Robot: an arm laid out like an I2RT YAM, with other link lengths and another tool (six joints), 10 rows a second.
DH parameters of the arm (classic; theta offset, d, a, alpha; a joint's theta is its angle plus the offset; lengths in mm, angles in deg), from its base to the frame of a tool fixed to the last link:
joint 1: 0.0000 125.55 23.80 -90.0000
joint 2: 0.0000 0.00 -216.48 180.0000
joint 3: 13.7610 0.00 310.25 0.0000
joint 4: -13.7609 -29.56 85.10 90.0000
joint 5: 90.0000 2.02 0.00 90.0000
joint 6: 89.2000 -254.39 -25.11 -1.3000
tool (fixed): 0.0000 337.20 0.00 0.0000
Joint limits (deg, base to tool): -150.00..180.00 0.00..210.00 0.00..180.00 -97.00..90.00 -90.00..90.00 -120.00..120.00
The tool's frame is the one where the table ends.
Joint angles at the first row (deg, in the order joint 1, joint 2, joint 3, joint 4, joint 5, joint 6):
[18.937, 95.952, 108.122, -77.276, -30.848, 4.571]
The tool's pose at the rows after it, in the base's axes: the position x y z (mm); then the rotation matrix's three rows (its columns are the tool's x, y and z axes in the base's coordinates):
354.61, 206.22, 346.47; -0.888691, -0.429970, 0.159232; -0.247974, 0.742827, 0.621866; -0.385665, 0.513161, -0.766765
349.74, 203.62, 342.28; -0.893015, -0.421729, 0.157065; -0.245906, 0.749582, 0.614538; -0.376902, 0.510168, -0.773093
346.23, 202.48, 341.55; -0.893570, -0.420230, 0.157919; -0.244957, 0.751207, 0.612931; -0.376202, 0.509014, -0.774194
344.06, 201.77, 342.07; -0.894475, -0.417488, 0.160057; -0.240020, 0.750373, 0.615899; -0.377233, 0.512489, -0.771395
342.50, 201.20, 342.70; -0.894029, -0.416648, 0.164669; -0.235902, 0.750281, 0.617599; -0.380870, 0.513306, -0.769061
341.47, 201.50, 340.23; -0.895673, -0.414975, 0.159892; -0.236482, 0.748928, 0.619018; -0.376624, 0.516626, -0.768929
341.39, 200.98, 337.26; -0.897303, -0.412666, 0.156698; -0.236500, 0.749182, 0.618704; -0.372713, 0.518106, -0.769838
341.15, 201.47, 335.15; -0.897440, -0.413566, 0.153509; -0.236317, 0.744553, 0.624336; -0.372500, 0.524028, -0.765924
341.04, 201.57, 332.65; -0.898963, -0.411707, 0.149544; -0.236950, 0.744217, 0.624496; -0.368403, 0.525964, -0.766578
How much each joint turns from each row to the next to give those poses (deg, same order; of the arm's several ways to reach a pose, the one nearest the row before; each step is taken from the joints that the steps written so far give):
[0.399, -2.344, -2.714, 0.282, -0.136, 0.260]
[-0.044, -1.648, -2.351, 0.222, 0.401, 0.162]
[0.043, -1.072, -1.219, 0.154, 0.138, 0.111]
[0.001, -0.751, -0.738, 0.240, -0.141, 0.339]
[0.012, -0.652, -0.624, 0.340, 0.000, 0.263]
[0.067, -0.343, -0.801, 0.249, -0.170, 0.080]
[-0.087, -0.238, -0.771, 0.268, -0.088, -0.054]
[0.007, -0.287, -0.783, 0.538, -0.429, 0.045]
[0.002, -0.110, -0.552, 0.196, -0.098, 0.001]

